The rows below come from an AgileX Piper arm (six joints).
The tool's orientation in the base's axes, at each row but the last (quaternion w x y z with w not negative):
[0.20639, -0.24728, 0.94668, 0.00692]
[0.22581, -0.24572, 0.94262, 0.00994]
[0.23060, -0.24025, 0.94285, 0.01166]
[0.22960, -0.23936, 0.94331, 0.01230]
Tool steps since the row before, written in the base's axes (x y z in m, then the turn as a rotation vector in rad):
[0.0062, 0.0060, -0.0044, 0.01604, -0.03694, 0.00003]
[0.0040, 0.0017, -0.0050, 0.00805, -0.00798, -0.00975]
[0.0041, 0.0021, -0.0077, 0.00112, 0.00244, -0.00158]
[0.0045, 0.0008, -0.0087, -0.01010, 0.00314, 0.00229]
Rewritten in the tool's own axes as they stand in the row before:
[-0.0060, 0.0027, 0.0071, 0.00447, -0.03998, 0.00193]
[-0.0017, 0.0001, 0.0064, 0.00160, -0.00988, 0.01111]
[-0.0007, 0.0007, 0.0089, -0.00127, 0.00178, 0.00222]
[0.0000, -0.0006, 0.0098, 0.00547, 0.00720, -0.00595]

